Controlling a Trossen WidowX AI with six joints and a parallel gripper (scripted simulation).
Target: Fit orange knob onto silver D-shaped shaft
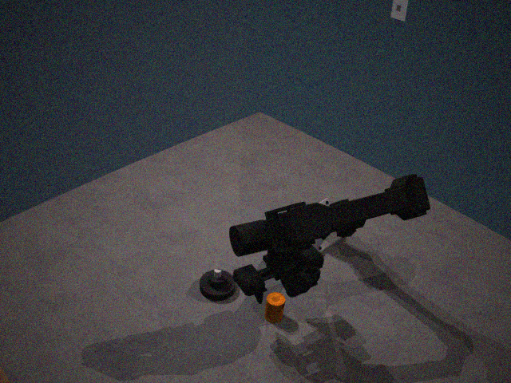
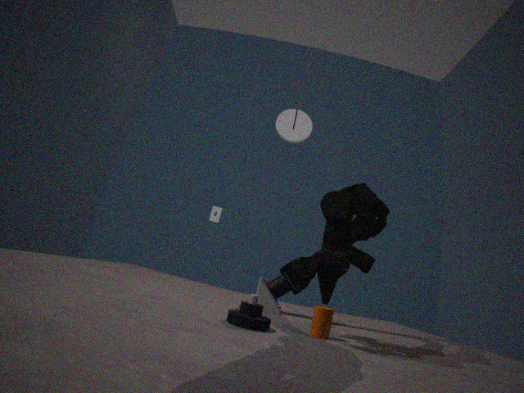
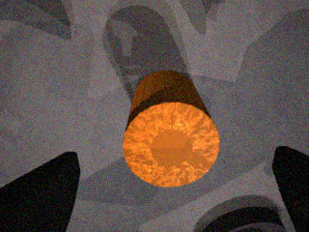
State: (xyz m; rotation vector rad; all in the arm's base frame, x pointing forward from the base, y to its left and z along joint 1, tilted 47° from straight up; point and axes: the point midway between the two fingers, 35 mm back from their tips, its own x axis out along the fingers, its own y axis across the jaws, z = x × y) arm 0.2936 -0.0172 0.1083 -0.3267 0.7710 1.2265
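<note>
My gripper tip is 3 cm above the orange knob. Round my gripper tip: round pedestal: 15 cm to the right, 4 cm below, 2 cm ahead.
</note>
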